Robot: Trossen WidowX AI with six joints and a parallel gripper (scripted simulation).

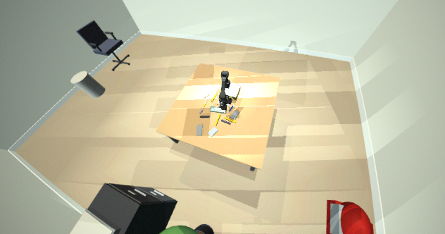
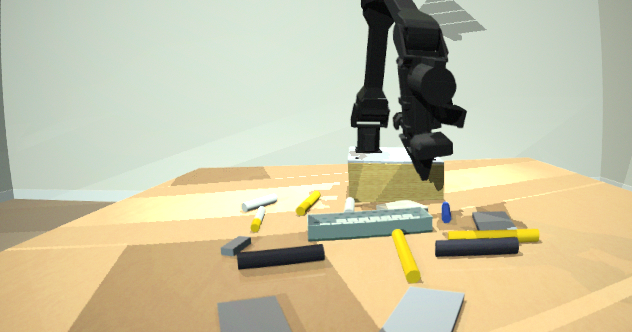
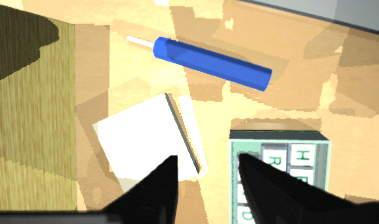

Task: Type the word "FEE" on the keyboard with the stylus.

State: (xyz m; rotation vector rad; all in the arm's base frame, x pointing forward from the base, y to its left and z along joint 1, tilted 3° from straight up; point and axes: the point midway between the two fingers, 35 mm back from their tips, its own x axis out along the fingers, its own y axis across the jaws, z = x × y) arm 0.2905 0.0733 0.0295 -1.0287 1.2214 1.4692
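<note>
The blue stylus is 40 mm behind my gripper tip, 60 mm to the left of it and 70 mm below it. Also, from my gripper tip: white pad 70 mm behind, 30 mm to the right, 80 mm below; F key 70 mm ahead, 110 mm to the right, 70 mm below; E key 70 mm ahead, 30 mm to the right, 70 mm below.
</note>
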